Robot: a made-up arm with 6 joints.
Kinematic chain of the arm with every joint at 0, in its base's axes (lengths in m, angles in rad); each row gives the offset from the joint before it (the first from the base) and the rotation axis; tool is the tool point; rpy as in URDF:
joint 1: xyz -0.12 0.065 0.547 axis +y
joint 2: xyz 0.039 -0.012 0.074 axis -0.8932 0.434 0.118
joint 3: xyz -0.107 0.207 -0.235 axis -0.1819 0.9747 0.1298
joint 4: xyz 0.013 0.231 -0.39 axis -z
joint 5: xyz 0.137 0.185 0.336 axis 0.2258 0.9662 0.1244
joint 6: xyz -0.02 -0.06 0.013 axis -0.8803 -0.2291 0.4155
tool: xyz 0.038 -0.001 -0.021 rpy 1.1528 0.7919 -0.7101
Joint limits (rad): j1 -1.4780..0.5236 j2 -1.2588..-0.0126 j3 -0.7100..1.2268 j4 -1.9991..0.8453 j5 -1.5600..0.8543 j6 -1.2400..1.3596
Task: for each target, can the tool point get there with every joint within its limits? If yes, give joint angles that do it. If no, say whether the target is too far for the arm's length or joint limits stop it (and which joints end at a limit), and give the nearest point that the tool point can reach.
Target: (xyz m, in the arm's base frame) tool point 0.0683 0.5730 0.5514
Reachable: yes | joints 0.1804 -0.3204 -0.3429 0.3898 -0.5725 -0.9145
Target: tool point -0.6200 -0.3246 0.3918
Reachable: no: joint limits stop it (at a limit: joint 1, joint 2, joint 3, joint 4, joint 6) | nearest point -0.5272 0.2734 0.6765 | short by 0.669 m
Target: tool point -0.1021 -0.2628 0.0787
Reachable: no: joint limits stop it (at a limit: joint 2, joint 3, joint 4) | nearest point -0.1043 0.4393 0.1375 | short by 0.705 m
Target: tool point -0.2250 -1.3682 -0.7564
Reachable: no: too far | nearest point -0.1534 0.4410 0.1325 | short by 2.017 m
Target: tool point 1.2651 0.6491 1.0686
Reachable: no: too far | nearest point 0.2768 0.4976 0.8944 | short by 1.015 m
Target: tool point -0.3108 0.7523 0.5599
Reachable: yes | joints -0.9702 -0.7239 0.8860 -1.0247 -0.6360 -0.9130
